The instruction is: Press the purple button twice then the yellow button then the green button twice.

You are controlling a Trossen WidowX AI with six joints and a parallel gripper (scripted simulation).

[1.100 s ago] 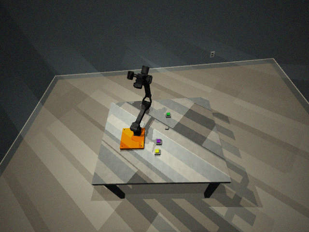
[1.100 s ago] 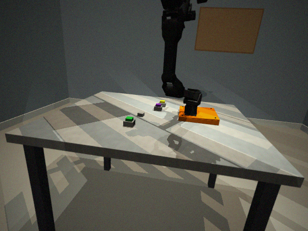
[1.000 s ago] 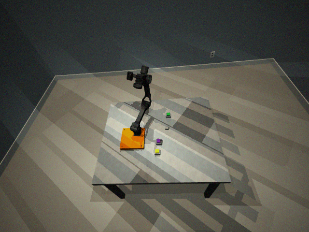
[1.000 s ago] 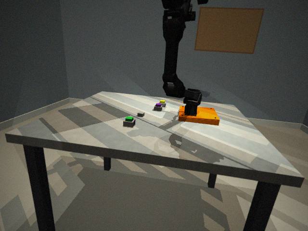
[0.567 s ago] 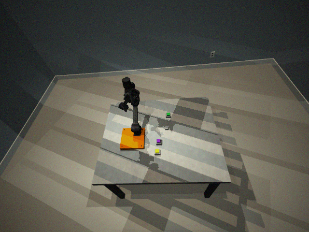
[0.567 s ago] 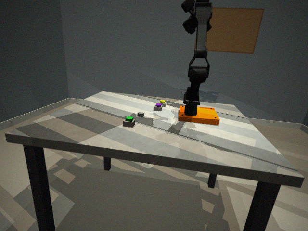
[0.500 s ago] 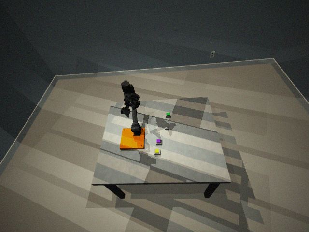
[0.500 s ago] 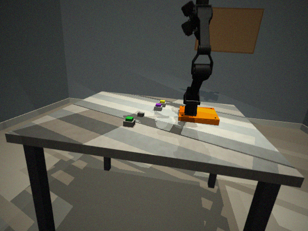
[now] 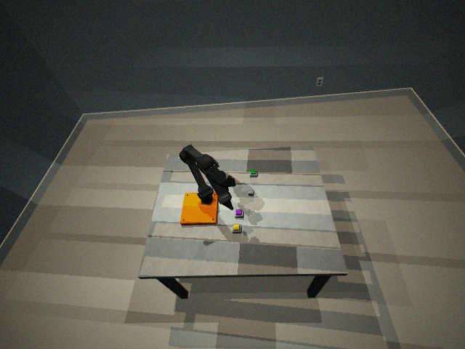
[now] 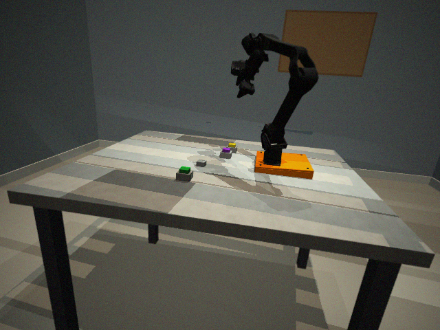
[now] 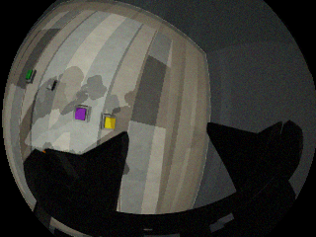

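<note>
The purple button lies 11 cm to the left of my gripper tip and 25 cm below it. Round my gripper tip: yellow button (1 cm to the left, 25 cm below); small grey block (6 cm ahead, 27 cm to the left, 27 cm below); green button (6 cm ahead, 42 cm to the left, 25 cm below).
</note>
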